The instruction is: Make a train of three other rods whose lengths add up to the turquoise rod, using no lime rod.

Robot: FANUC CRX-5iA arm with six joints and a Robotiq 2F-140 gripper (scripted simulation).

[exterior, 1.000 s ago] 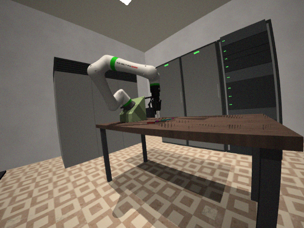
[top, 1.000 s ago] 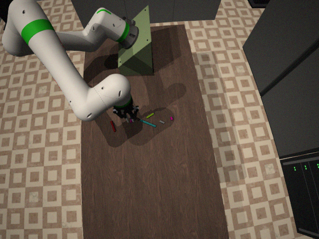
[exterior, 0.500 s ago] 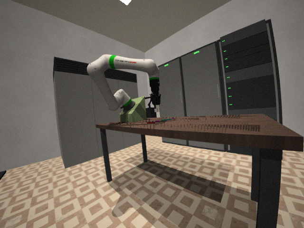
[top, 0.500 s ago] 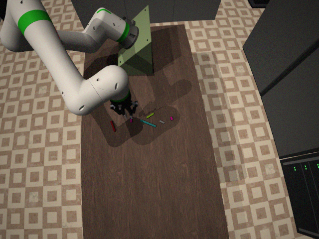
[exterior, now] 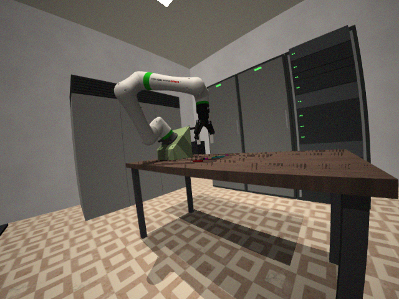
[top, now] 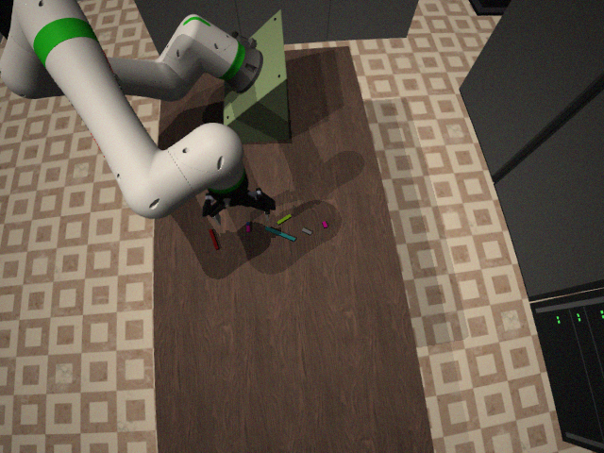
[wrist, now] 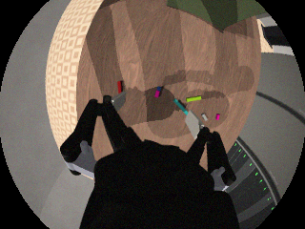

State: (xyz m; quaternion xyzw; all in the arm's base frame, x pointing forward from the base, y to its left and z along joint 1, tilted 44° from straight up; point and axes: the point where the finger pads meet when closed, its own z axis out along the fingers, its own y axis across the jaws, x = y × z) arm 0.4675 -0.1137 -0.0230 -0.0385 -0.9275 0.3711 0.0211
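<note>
My hand is 120 mm above the red rod, 110 mm to the left of it and 10 mm short of it. From my hand the other things lie so: lime rod: 120 mm to the left, 120 mm below, 20 mm behind; then small blue rod: 120 mm below, 20 mm behind; then turquoise rod: 120 mm below, 100 mm to the left, 30 mm ahead.
</note>
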